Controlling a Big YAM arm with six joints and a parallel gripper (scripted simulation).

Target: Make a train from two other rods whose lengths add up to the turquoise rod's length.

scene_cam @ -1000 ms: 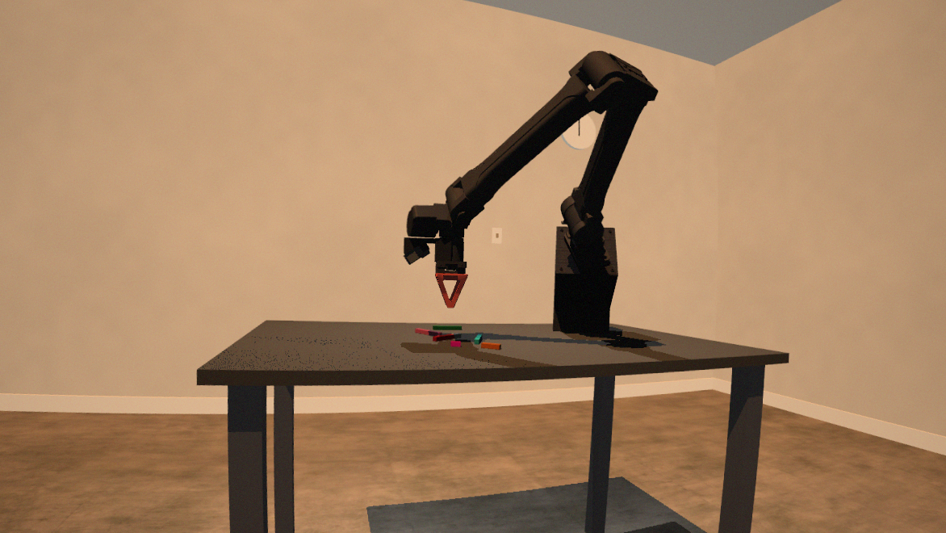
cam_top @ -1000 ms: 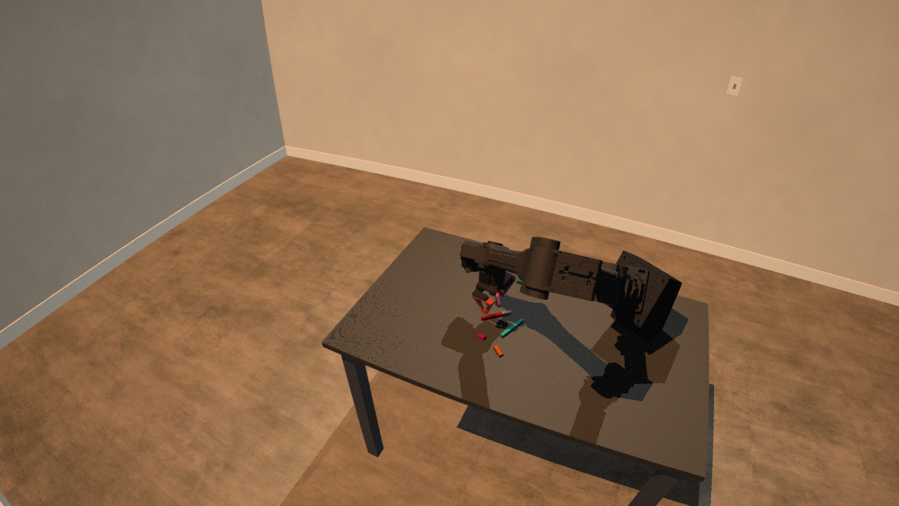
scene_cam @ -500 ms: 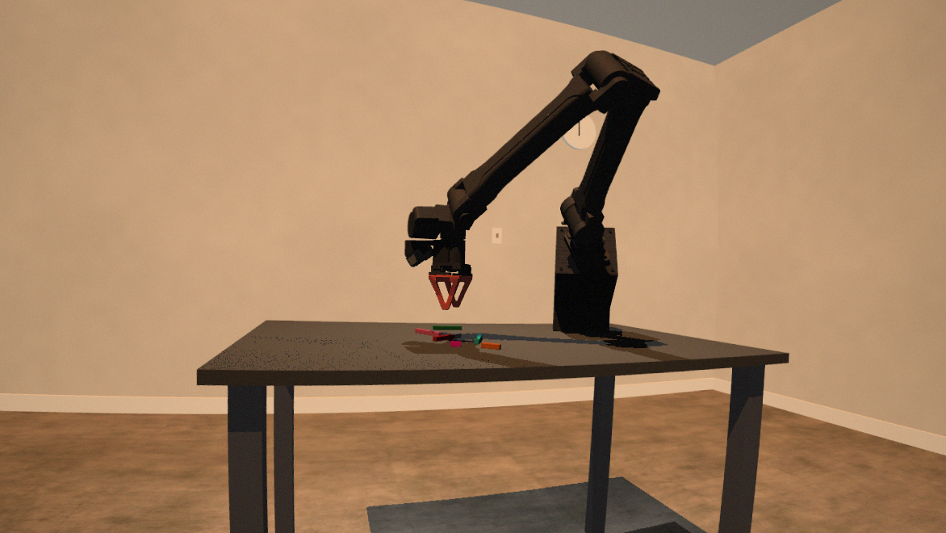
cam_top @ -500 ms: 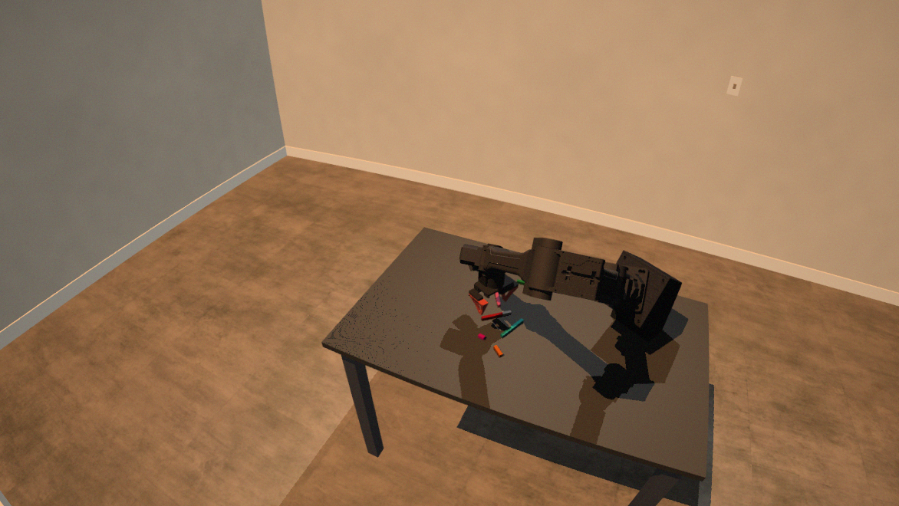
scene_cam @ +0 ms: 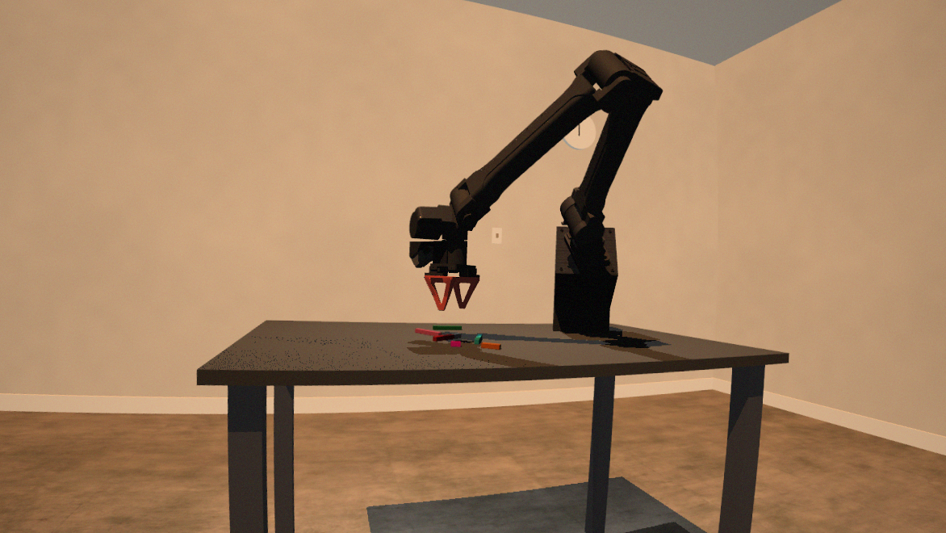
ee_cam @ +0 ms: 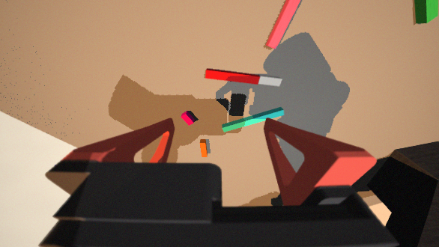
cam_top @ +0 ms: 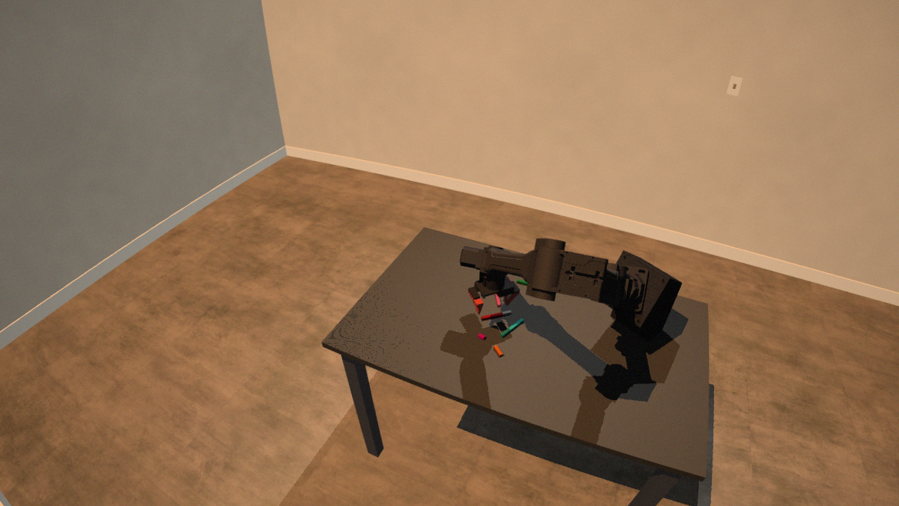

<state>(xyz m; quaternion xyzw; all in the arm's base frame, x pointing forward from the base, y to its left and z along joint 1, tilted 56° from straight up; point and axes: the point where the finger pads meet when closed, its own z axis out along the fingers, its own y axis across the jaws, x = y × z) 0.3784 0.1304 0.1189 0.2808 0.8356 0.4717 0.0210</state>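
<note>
My gripper is now 2 cm short of the red rod, 3 cm to the left of it and 8 cm above it. From my hand the other things lie so: grey rod: 1 cm behind, 7 cm to the right, 8 cm below; then turquoise rod: 6 cm behind, 3 cm to the right, 8 cm below; then magenta rod: 1 cm behind, 6 cm to the left, 8 cm below.
</note>
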